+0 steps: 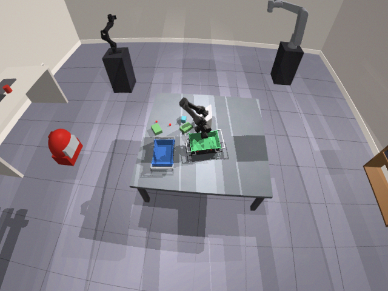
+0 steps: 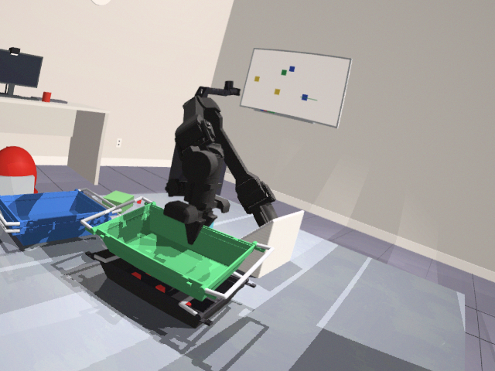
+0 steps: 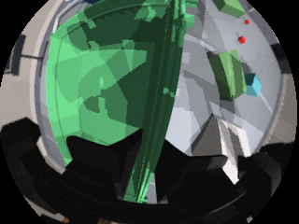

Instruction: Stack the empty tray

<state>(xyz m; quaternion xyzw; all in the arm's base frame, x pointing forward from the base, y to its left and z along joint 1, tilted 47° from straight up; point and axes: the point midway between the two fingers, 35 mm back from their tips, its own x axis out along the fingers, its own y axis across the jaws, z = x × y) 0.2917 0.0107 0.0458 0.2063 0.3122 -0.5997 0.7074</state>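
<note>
The green tray lies 80 mm ahead of my gripper tip, 20 mm to the left of it and 20 mm above it. Round my gripper tip: cyan block (290 mm behind, 220 mm to the right, 80 mm below).
</note>
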